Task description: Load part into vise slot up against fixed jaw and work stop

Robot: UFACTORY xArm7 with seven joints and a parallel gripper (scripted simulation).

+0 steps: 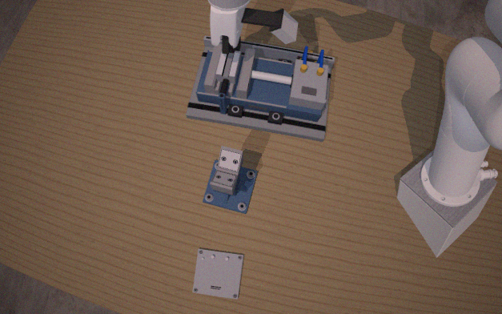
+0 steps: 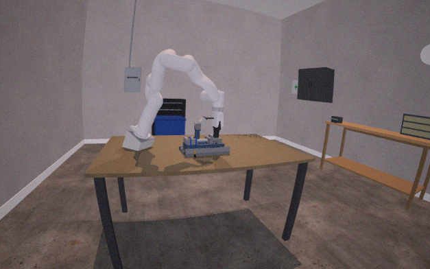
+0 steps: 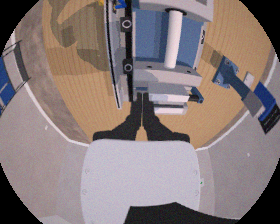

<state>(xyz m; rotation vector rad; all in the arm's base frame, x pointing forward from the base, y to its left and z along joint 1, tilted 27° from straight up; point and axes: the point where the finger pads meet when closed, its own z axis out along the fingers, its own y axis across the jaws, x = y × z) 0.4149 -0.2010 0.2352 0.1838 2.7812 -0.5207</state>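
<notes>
The part is 10 mm ahead of my hand, 40 mm to the left of it and 20 mm below it. From my hand the other things lie so: fixed jaw (40 mm ahead, 30 mm to the left, 40 mm below); work stop (10 mm ahead, 80 mm to the left, 30 mm below); moving jaw (30 mm behind, 40 mm to the left, 40 mm below).
</notes>
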